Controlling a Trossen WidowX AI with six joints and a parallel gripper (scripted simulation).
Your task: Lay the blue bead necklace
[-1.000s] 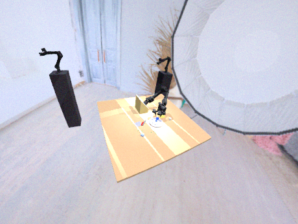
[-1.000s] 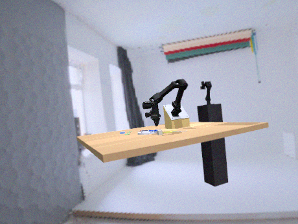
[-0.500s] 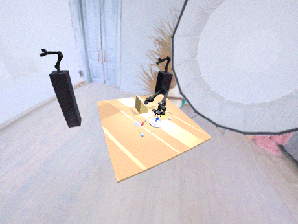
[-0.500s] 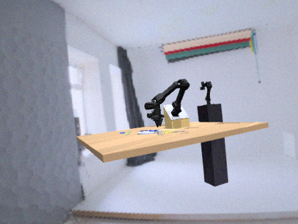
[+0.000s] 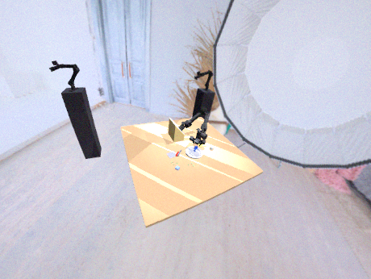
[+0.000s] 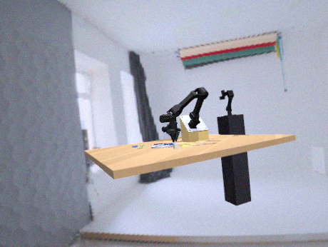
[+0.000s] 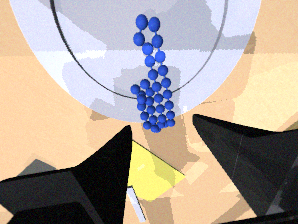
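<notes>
My gripper tip is 70 mm short of the round bead board, 60 mm to the left of it and 20 mm above it. From my gripper tip the other things lie so: yellow flat piece: 60 mm behind, 100 mm to the left, 30 mm below; then grey-white stick: 100 mm behind, 170 mm to the left, 30 mm below; then white cylinder: 70 mm ahead, 180 mm to the left, 10 mm below.
</notes>
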